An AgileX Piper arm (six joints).
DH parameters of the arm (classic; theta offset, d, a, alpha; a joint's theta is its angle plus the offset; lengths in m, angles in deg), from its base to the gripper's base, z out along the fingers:
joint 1: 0 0.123 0 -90
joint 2: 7.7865 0 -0.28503 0
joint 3: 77.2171 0 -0.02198 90
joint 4: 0 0.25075 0 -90
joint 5: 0 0 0 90
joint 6: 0 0.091 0 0
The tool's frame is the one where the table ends.
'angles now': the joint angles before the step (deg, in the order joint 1, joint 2, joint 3, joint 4, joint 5, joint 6). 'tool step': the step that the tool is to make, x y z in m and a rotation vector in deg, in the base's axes. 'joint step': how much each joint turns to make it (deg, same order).
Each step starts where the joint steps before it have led.
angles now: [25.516 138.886 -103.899 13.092 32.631 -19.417]
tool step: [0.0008 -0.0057 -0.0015 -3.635 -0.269 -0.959]
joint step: [-0.003 0.001 0.009 -6.632 0.866 4.972]
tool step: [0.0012 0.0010 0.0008 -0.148 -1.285 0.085]
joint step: [0.159 -0.012 0.007 -1.012 -1.126 0.539]
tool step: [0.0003 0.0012 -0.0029 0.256 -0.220 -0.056]
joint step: [0.099 0.391 -0.011 0.197 -0.693 -0.002]
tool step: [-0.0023 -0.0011 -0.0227 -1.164 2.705 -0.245]
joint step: [0.000 2.522 0.011 -0.054 0.393 0.343]
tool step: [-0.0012 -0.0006 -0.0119 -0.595 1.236 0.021]
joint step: [-0.004 1.375 -0.064 0.013 0.063 -0.030]
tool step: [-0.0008 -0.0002 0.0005 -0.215 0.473 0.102]
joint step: [0.010 -0.104 0.007 -0.007 0.622 -0.041]
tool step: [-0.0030 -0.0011 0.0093 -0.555 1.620 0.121]
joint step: [-0.007 -1.303 0.089 0.004 2.922 0.116]
